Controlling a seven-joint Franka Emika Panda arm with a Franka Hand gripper.
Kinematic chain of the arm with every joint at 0, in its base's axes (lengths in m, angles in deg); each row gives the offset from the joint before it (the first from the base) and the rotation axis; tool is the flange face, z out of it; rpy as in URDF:
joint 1: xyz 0 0 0.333 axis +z
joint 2: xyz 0 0 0 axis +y
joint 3: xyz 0 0 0.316 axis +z
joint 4: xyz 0.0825 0 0 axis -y
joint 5: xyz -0.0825 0 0.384 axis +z
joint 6: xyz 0 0 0 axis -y
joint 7: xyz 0.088 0 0 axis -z
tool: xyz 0 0 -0.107 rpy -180 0 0
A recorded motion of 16 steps. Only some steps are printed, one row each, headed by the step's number.
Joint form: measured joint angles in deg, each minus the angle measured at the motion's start. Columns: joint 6, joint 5, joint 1, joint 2, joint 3, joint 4, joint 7.
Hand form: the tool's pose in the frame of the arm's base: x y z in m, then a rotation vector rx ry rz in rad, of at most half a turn. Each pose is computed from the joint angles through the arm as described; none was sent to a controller.
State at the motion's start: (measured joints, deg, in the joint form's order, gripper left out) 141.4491 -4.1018 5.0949 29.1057 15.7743 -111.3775 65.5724
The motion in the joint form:
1: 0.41 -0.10 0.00 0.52 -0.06 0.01 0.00
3: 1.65 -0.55 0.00 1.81 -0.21 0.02 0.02
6: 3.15 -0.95 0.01 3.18 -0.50 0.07 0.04
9: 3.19 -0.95 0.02 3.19 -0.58 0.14 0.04
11: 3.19 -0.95 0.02 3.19 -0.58 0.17 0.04
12: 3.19 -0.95 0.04 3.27 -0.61 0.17 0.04
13: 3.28 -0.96 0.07 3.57 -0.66 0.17 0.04
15: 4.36 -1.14 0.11 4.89 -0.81 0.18 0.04
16: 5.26 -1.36 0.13 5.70 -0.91 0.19 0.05
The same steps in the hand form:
1: 0.5869 0.2158 0.2259 -2.8342 1.1334 0.0507
3: 0.5871 0.2148 0.2141 -2.8346 1.1311 0.0508
6: 0.5879 0.2127 0.2020 -2.8315 1.1320 0.0466
9: 0.5886 0.2121 0.2023 -2.8304 1.1334 0.0440
11: 0.5888 0.2121 0.2025 -2.8300 1.1334 0.0434
12: 0.5886 0.2120 0.2016 -2.8307 1.1339 0.0451
13: 0.5881 0.2118 0.1985 -2.8321 1.1351 0.0501
15: 0.5872 0.2111 0.1862 -2.8313 1.1363 0.0573
16: 0.5869 0.2107 0.1790 -2.8295 1.1348 0.0557

